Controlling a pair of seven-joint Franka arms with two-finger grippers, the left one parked.
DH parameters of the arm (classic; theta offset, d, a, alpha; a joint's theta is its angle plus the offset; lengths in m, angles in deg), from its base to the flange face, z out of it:
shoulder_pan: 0 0.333 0 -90
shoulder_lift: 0 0 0 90
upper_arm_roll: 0 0.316 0.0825 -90
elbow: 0 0 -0.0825 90
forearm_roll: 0 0.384 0 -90
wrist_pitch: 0 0 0.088 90
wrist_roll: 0 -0.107 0 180
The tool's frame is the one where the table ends.
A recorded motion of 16 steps. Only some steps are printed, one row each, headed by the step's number.
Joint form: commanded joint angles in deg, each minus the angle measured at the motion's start. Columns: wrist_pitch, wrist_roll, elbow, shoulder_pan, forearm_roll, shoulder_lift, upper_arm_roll.
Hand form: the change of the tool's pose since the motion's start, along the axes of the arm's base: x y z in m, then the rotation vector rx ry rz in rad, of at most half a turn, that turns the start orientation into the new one. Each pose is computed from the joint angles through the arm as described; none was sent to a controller.
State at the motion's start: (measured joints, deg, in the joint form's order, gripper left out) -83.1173 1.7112 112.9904 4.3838 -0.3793 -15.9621 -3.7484
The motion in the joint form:
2: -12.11 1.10 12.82 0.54 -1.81 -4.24 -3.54
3: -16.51 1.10 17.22 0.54 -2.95 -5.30 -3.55
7: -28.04 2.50 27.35 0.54 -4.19 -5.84 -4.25
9: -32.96 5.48 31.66 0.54 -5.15 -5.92 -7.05
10: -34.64 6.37 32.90 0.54 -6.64 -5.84 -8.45
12: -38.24 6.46 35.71 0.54 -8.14 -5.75 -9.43
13: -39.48 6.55 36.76 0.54 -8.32 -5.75 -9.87
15: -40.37 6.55 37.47 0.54 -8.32 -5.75 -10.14
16: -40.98 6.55 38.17 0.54 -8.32 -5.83 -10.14
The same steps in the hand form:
2: -0.0160 -0.0270 -0.0574 -0.0006 -0.0600 -0.0193
3: -0.0219 -0.0274 -0.0796 -0.0163 -0.0783 -0.0095
7: -0.0344 -0.0292 -0.1420 -0.0210 -0.1117 0.0234
9: -0.0442 -0.0470 -0.1699 -0.0064 -0.1218 0.0432
10: -0.0474 -0.0568 -0.1785 -0.0157 -0.1260 0.0530
12: -0.0541 -0.0615 -0.1961 -0.0270 -0.1365 0.0604
13: -0.0572 -0.0632 -0.2026 -0.0251 -0.1396 0.0589
15: -0.0592 -0.0640 -0.2068 -0.0227 -0.1428 0.0559
16: -0.0615 -0.0631 -0.2107 -0.0212 -0.1428 0.0571

